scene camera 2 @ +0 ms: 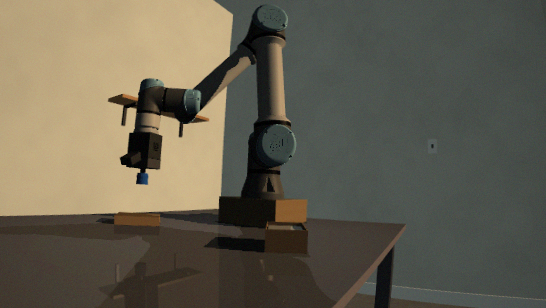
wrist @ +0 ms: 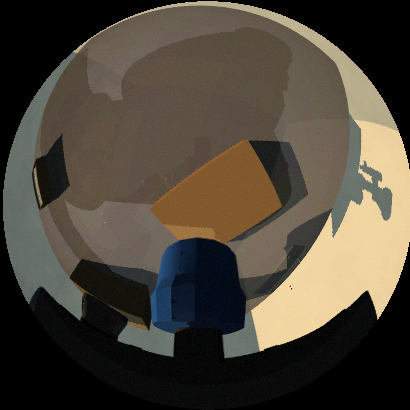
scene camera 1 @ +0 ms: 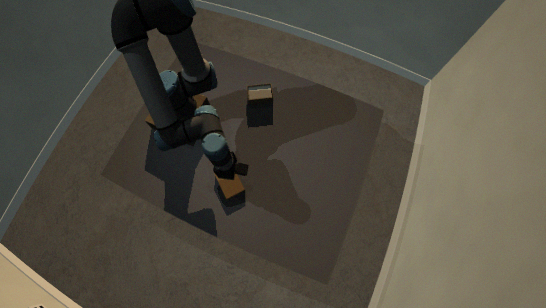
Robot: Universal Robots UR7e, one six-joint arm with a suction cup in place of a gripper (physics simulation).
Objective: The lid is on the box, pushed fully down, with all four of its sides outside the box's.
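Places are measured from the arm's base along level axes (x ahead, y left, z up), in centimetres.
Pixels of known places: end effector, tool point: [scene camera 2: 142,184] [wrist: 198,266]; arm's base, origin of the base link: [scene camera 2: 262,198] [wrist: 104,307] [scene camera 1: 181,108].
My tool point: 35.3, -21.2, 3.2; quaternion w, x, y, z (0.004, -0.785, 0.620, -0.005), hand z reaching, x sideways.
Note:
For each thing: its top centre in the pictures, then the offset to it from my tool point, as dx, dy, dz. Level surfaces: height alone.
- lid, middle of its top: [wrist: 219,207] [scene camera 2: 138,214] [scene camera 1: 229,181] -0.8, -2.2, -9.3
- brown box, middle of its top: [scene camera 2: 285,225] [wrist: 35,186] [scene camera 1: 259,91] -4.1, +45.0, -7.2
- dark table, its level: dz -11.9
The lid [scene camera 1: 231,188] [scene camera 2: 137,219] [wrist: 220,192] is a shallow orange-brown rectangular piece. It lies flat on the table, turned at an angle and apart from the box. The brown box [scene camera 1: 260,102] [scene camera 2: 286,241] [wrist: 46,182] stands upright with its top uncovered; a pale, shiny surface shows inside its rim. My gripper [scene camera 1: 226,172] [scene camera 2: 142,179] [wrist: 198,250] is a blue suction cup, pointing down and open, with nothing on it. It hangs well above the lid in scene camera 2, with a gap between them. In scene camera 1 the tool covers the lid's upper end and the cup is hidden.
The arm's block-shaped base [scene camera 2: 247,210] [wrist: 110,287] stands behind the box in scene camera 2. A wall shelf [scene camera 2: 122,99] shows behind the wrist. The dark table [scene camera 1: 320,240] [scene camera 2: 350,245] bears long arm shadows, and its right edge runs past the box.

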